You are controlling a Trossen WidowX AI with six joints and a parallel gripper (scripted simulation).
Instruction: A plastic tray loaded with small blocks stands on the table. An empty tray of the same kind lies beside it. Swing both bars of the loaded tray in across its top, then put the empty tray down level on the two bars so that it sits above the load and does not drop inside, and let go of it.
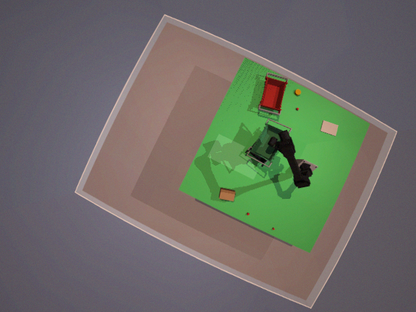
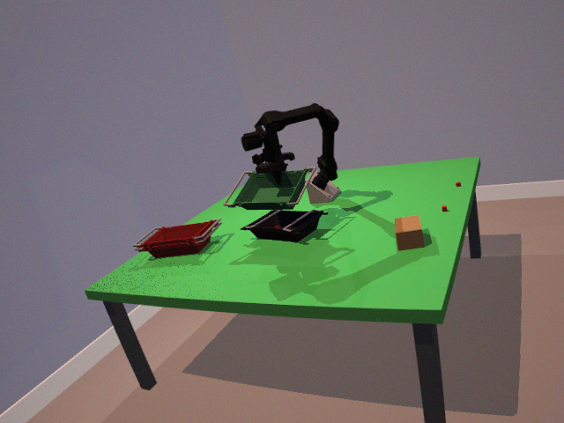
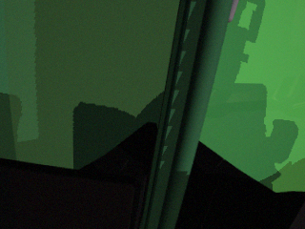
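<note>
Right now the green tray is 70 mm ahead of my gripper tip, 20 mm to the right of it and 10 mm above it. From my gripper tip the other things lie so: brown box 220 mm ahead, 470 mm to the left, 150 mm below; tan flat plate 480 mm behind, 350 mm to the right, 180 mm below.
</note>
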